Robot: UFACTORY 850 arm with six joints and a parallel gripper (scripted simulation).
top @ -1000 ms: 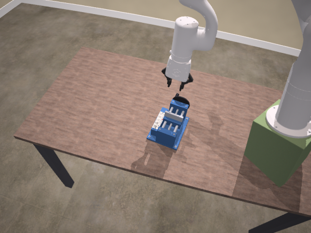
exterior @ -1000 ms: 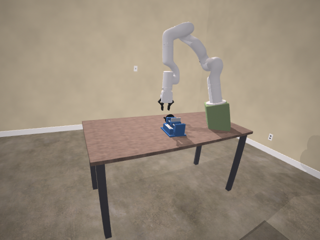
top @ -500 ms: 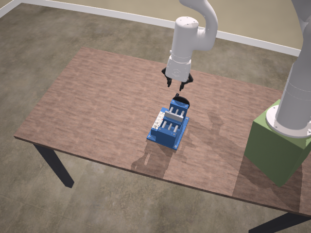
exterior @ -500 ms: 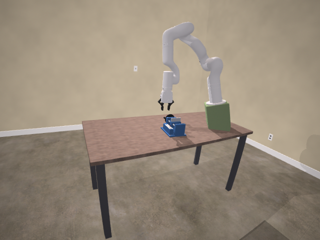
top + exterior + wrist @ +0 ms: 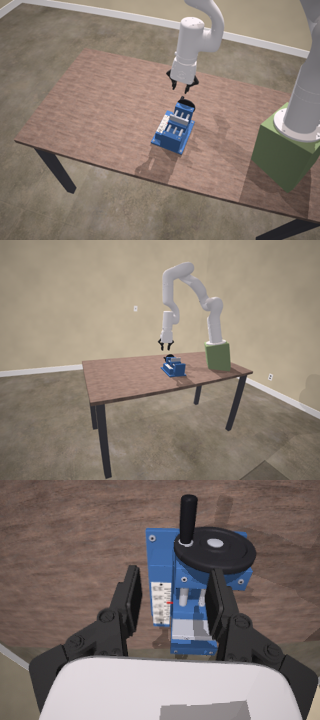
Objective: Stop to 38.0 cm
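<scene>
The black handwheel is 2 cm behind my hand and 10 cm below it. Round my hand: grey stop block 2 cm behind, 13 cm to the left, 8 cm below.
</scene>
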